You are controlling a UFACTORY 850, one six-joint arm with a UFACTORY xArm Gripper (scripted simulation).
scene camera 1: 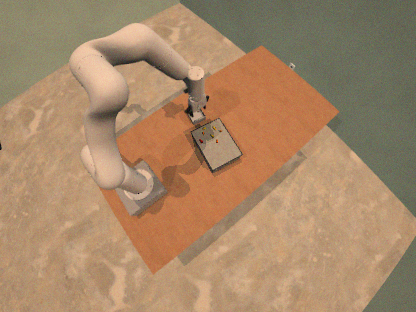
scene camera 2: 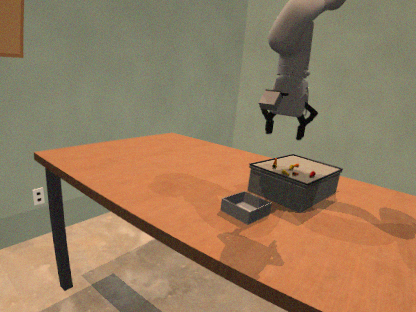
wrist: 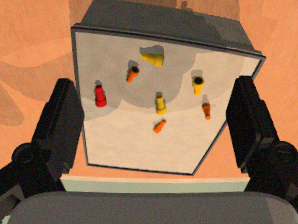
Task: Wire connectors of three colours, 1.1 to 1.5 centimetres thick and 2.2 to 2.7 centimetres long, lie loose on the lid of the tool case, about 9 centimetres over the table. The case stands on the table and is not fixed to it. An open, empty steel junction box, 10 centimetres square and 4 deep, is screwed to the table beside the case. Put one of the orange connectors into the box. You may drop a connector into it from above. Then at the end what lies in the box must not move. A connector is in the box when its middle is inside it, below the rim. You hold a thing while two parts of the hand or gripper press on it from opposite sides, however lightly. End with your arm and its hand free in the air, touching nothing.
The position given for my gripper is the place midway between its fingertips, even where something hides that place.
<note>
I see my gripper (scene camera 2: pixel 283 136) and a grey tool case (scene camera 2: pixel 275 186).
The grey tool case shows as well in scene camera 1 (scene camera 1: pixel 217 155) and in the wrist view (wrist: pixel 119 136). My gripper shows as well in the wrist view (wrist: pixel 154 94).
</note>
